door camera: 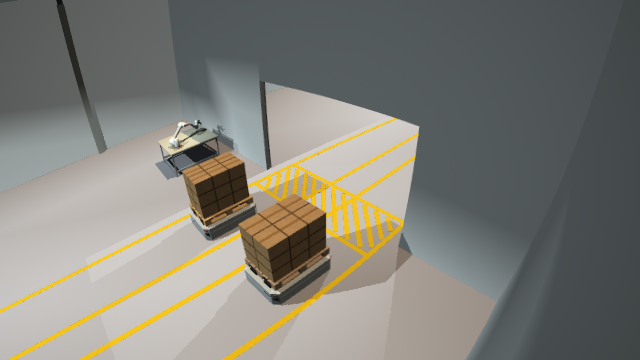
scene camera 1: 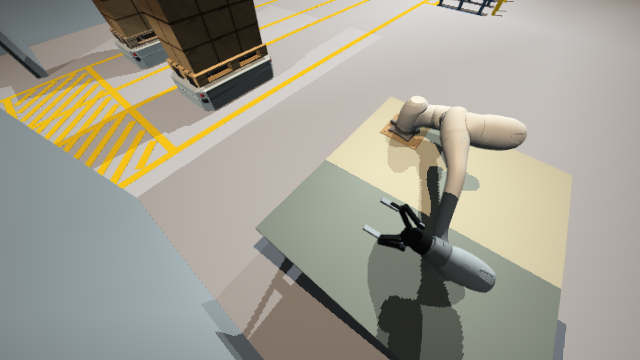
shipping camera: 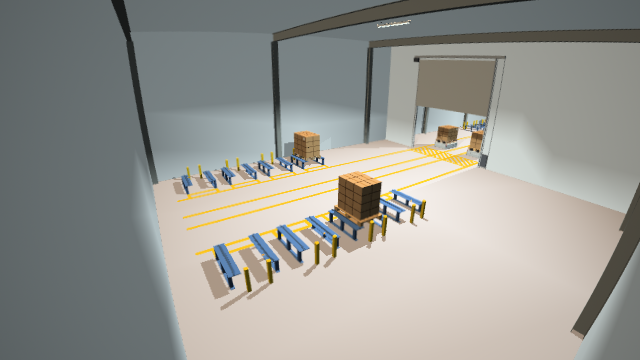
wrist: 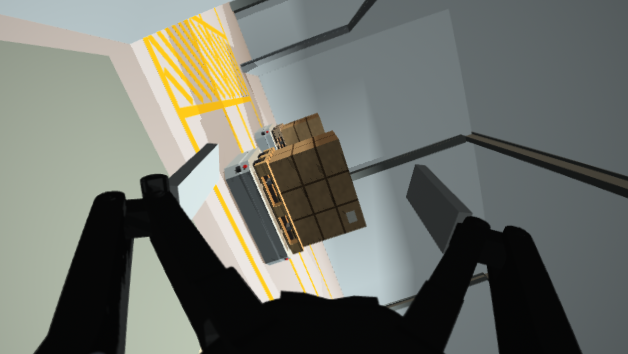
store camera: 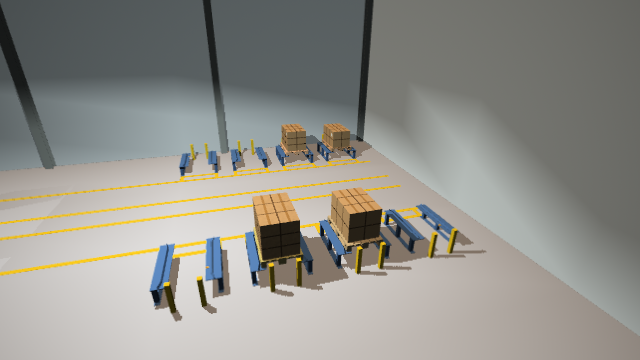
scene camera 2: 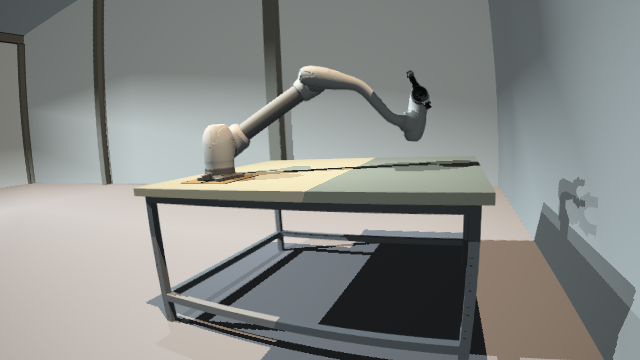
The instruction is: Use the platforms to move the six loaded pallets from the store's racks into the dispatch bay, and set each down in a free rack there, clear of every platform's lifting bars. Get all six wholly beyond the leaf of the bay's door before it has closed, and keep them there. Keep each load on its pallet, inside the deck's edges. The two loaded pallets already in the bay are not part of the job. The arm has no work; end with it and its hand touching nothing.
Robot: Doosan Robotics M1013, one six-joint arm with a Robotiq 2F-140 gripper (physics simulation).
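Pixels of known places: gripper, fingertip midpoint: [door camera: 201, 122] [scene camera 1: 372, 213] [wrist: 316, 171] [scene camera 2: 418, 86]; arm's base at its link origin: [door camera: 177, 147] [scene camera 1: 404, 130] [scene camera 2: 220, 178].
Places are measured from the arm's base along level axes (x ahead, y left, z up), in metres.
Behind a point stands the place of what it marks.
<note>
Two platforms [door camera: 300, 281] @(z -0.485, x 0.528, y -5.534 m) [door camera: 231, 223] @(z -0.572, x 0.248, y -3.390 m) [scene camera 1: 239, 86] @(z -0.591, x 0.256, y -2.472 m) [wrist: 256, 215] @(z -0.578, x 0.239, y -2.474 m) stand side by side before the door's hatched strip. Each bears a loaded pallet [door camera: 284, 240] @(z 0.479, x 0.375, y -5.455 m) [door camera: 216, 186] @(z 0.334, x 0.138, y -3.289 m) [scene camera 1: 215, 35] @(z 0.065, x 0.292, y -2.582 m) [shipping camera: 447, 134] @(z 0.147, x 1.078, y -4.666 m) [wrist: 320, 190] @(z 0.199, x 0.249, y -2.588 m), with the boxes stacked upright. In the store camera, four loaded pallets [store camera: 293, 137] @(z 0.243, x -9.510, y -7.716 m) [store camera: 336, 136] @(z 0.168, x -11.111, y -7.895 m) [store camera: 277, 235] @(z 0.235, x -8.667, y -1.799 m) [store camera: 356, 217] @(z 0.307, x -10.213, y -2.075 m) sit in racks. In the shipping camera, two loaded pallets [shipping camera: 306, 145] @(z 0.315, x 9.973, y -5.011 m) [shipping camera: 359, 195] @(z 0.450, x 10.897, y 0.744 m) sit in bay racks, and several racks [shipping camera: 227, 265] @(z -0.408, x 14.429, y 1.061 m) [shipping camera: 293, 243] @(z -0.407, x 12.804, y 0.858 m) [shipping camera: 228, 175] @(z -0.411, x 13.566, y -4.645 m) hold no pallet. The door's leaf [shipping camera: 455, 86] @(z 3.000, x 2.449, y -3.465 m) hangs partly lowered. My gripper [scene camera 1: 378, 215] @(z 0.382, x 0.933, y 0.324 m) [scene camera 2: 419, 90] @(z 0.382, x 0.933, y 0.324 m) [wrist: 316, 171] @(z 0.382, x 0.933, y 0.324 m) is open and empty, above the table.
The table [door camera: 170, 142] @(z 0.003, x -0.172, y 0.505 m) [scene camera 1: 520, 200] @(z -0.006, x -0.010, y 0.852 m) [scene camera 2: 390, 197] @(z -0.023, x 0.947, y -0.167 m) with the arm [scene camera 1: 455, 150] @(z 0.487, x 0.539, y 0.394 m) [scene camera 2: 270, 110] @(z 0.335, x 0.137, y 0.276 m) stands beside the door wall. Yellow posts [shipping camera: 316, 252] [store camera: 202, 291] stand behind the racks. Yellow lane lines run through the doorway, across the hatched strip [door camera: 350, 217] @(z -0.754, x 2.441, y -4.486 m) [shipping camera: 442, 155] @(z -0.754, x 2.353, y -3.771 m).
</note>
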